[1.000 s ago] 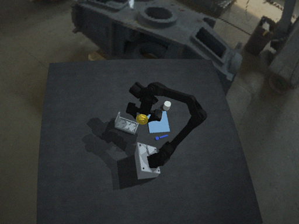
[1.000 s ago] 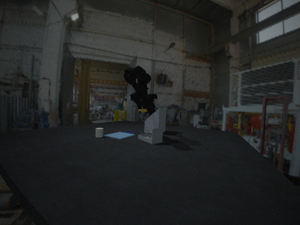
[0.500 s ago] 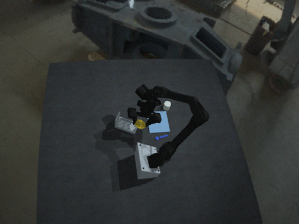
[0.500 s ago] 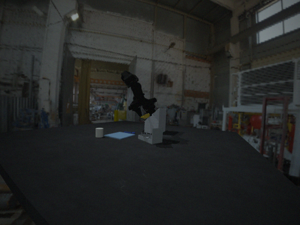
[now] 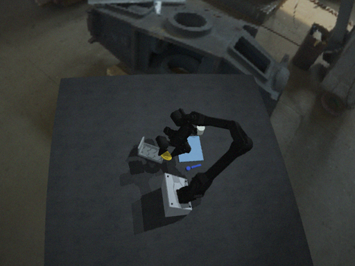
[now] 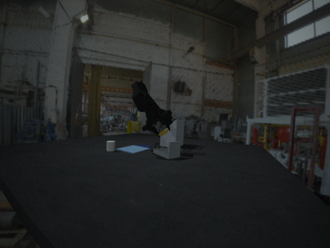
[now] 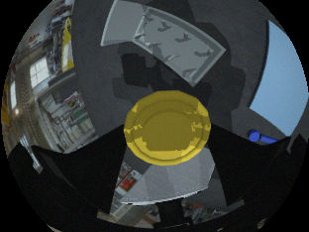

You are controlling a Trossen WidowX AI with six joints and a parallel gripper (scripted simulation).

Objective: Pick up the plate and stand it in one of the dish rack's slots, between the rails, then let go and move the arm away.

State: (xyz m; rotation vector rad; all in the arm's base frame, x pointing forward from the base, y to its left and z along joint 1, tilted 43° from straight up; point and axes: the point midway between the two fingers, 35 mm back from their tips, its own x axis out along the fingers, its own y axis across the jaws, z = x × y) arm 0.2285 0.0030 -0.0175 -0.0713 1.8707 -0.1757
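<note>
Right now my gripper tip is 70 mm short of the dish rack, 40 mm to the right of it and 80 mm above it. Round my gripper tip: light blue mat (70 mm ahead, 160 mm to the right, 100 mm below); then blue spoon (40 mm behind, 150 mm to the right, 100 mm below); then yellow plate (10 mm above).
</note>
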